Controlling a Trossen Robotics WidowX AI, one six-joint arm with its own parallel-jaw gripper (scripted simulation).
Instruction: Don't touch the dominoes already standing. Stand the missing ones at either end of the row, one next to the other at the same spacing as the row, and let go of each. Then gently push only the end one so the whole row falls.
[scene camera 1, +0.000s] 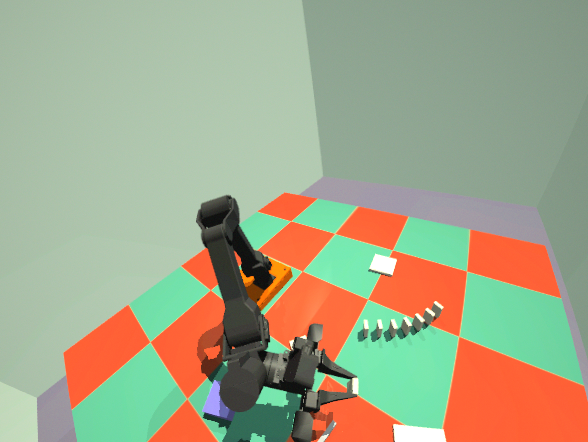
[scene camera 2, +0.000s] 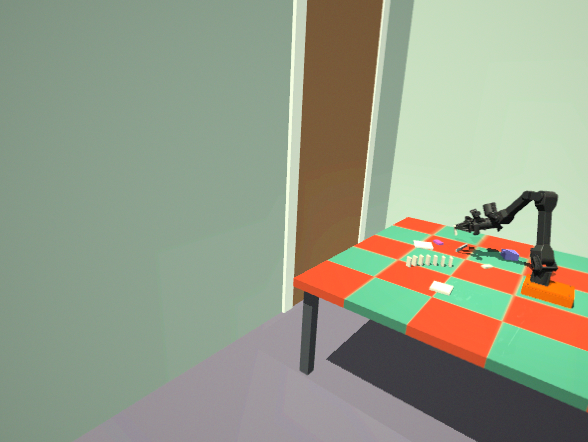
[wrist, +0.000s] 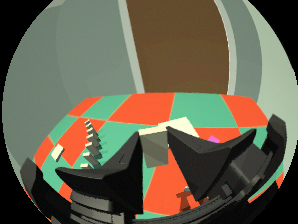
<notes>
In view: the gripper (scene camera 1: 357, 386).
The gripper shows as well in the wrist view (wrist: 152, 133).
</notes>
